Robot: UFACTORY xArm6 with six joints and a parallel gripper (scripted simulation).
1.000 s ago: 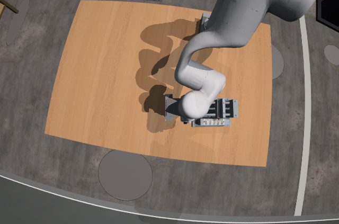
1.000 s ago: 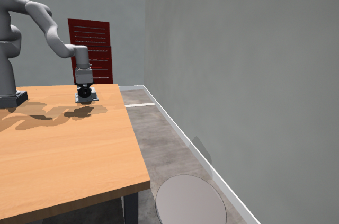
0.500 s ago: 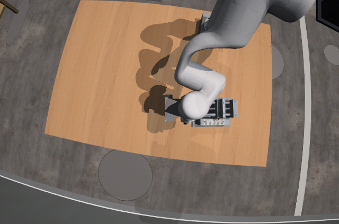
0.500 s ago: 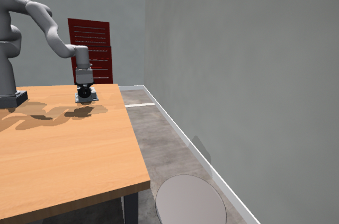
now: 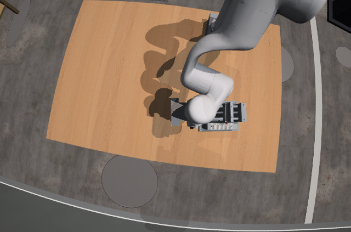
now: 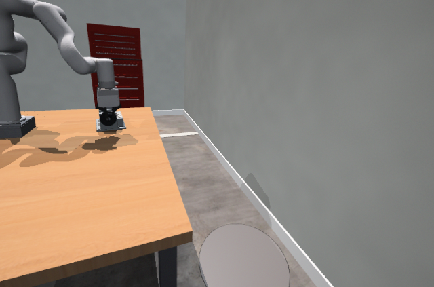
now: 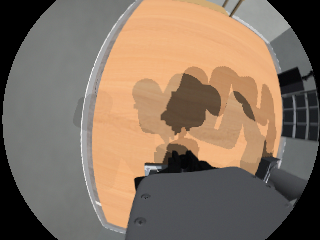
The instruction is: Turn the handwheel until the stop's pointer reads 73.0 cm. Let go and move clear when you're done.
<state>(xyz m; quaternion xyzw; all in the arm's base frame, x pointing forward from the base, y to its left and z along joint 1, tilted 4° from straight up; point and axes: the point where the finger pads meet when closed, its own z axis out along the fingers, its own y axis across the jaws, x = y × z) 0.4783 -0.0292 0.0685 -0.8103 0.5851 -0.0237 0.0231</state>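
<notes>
Right now my hand is 2 cm to the right of the black handwheel, 1 cm past it and 1 cm above it. The rest, counted from my hand: stop 17 cm to the left, 5 cm behind, 1 cm below.
</notes>
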